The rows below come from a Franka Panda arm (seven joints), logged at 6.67 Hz.
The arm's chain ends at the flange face. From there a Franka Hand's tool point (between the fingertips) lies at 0.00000 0.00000 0.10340 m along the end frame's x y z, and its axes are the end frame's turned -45 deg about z.
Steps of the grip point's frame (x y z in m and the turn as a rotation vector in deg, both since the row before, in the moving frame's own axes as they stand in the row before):
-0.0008 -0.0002 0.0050 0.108 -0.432 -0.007
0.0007 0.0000 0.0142 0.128 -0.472 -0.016
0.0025 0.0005 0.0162 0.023 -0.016 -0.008
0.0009 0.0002 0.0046 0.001 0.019 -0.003
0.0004 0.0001 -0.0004 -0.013 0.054 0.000
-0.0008 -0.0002 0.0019 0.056 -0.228 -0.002
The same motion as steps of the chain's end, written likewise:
0.0000 0.0000 0.0050 -0.229 -0.382 -0.007
0.0013 -0.0009 0.0142 -0.243 -0.424 -0.016
0.0022 -0.0014 0.0162 0.005 -0.028 -0.008
0.0008 -0.0005 0.0046 0.014 0.013 -0.003
0.0003 -0.0002 -0.0004 0.029 0.047 0.000
-0.0003 0.0002 0.0019 -0.122 -0.201 -0.002

